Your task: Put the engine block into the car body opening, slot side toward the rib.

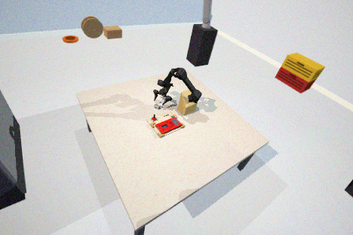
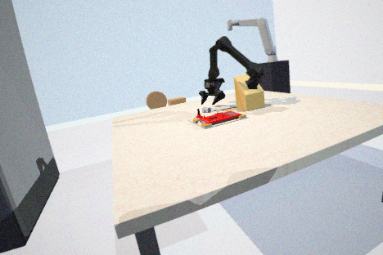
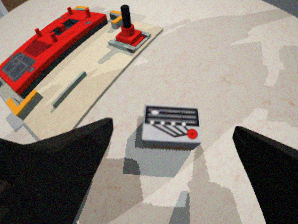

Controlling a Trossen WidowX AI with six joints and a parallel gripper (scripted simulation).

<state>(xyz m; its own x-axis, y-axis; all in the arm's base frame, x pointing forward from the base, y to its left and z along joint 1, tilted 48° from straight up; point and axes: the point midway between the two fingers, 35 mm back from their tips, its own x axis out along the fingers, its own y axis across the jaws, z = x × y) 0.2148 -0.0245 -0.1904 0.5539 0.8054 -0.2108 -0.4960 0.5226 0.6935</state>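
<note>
The engine block lies 10 mm ahead of my gripper tip, 10 mm to the left of it and 40 mm below it.
</note>
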